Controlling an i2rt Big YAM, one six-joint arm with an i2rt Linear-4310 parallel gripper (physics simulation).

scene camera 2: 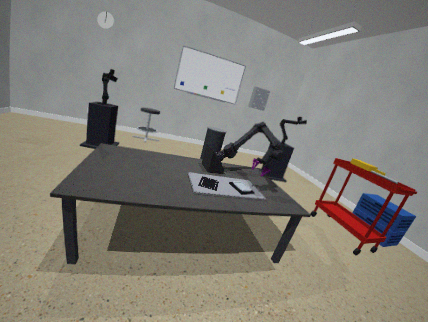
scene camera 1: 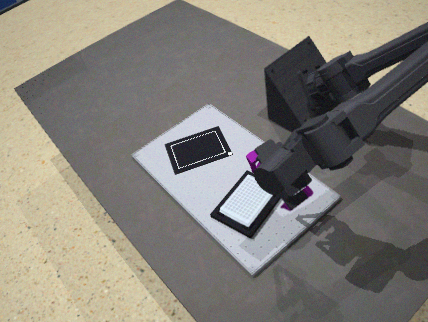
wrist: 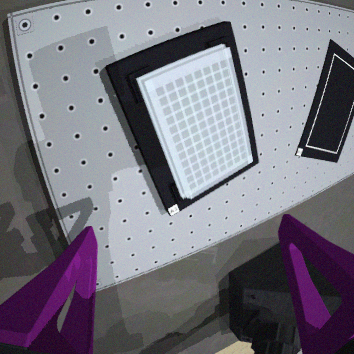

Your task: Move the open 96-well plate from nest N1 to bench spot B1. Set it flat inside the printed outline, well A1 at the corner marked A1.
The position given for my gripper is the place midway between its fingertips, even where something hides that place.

Note:
My gripper (scene camera 1: 268, 188) is open, holding nothing. Also in view: a white well plate (scene camera 1: 246, 202). Also in view: a B1 outline (scene camera 1: 207, 146).
The white well plate also shows in the wrist view (wrist: 194, 103). My gripper shows as well in the wrist view (wrist: 189, 230). The B1 outline also shows in the wrist view (wrist: 320, 138).

